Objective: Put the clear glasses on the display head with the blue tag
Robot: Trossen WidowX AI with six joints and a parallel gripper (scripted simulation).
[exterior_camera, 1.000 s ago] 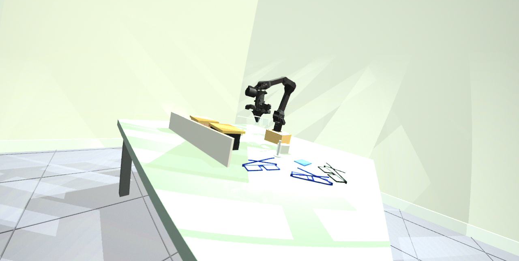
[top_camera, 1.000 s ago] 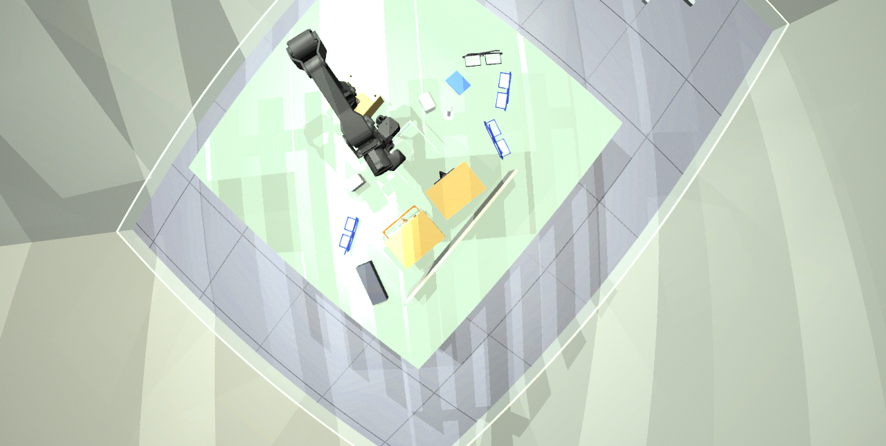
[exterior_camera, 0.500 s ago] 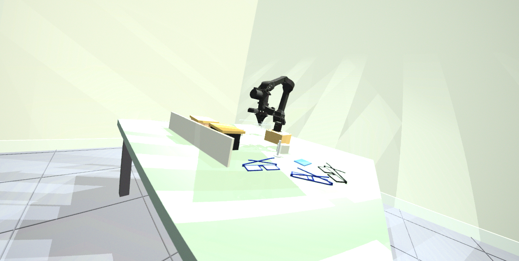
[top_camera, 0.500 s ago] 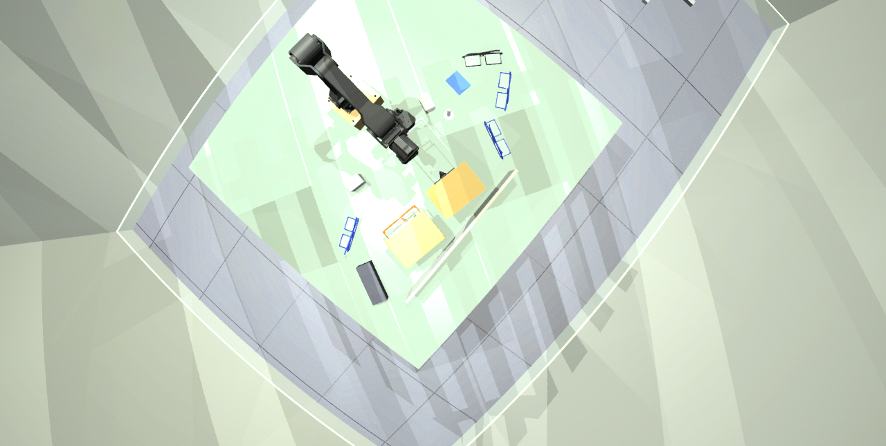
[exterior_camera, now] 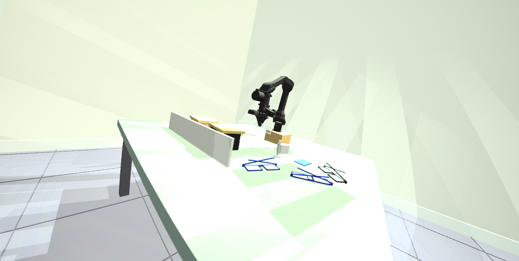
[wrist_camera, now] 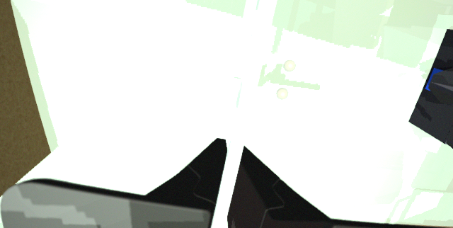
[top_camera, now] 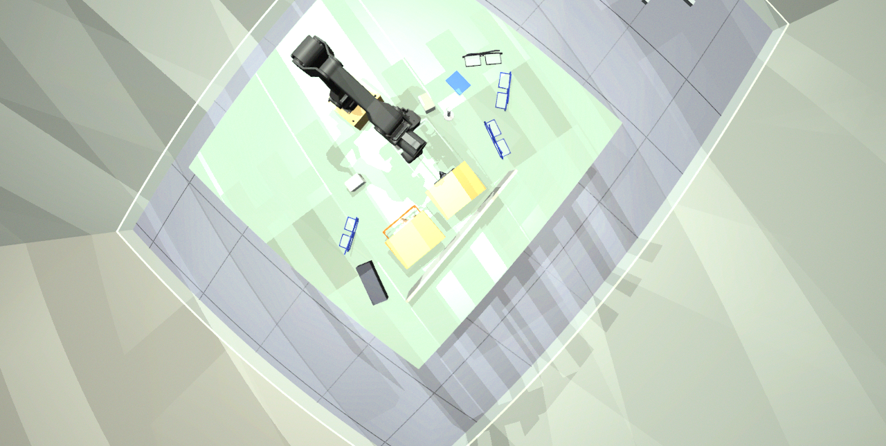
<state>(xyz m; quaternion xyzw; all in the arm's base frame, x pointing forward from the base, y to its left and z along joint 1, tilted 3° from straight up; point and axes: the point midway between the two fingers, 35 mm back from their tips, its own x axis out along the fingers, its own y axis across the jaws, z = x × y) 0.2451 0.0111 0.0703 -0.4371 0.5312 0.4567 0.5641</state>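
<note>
Right now the black display head is 23 cm ahead of my gripper tip, 6 cm below it and 1 cm to the right of it. The rest, counted from my gripper tip: long panel 37 cm ahead, 13 cm to the right, 6 cm below; small post 19 cm to the left, 9 cm below, 5 cm ahead; blue tag 31 cm to the left, 11 cm below.
</note>
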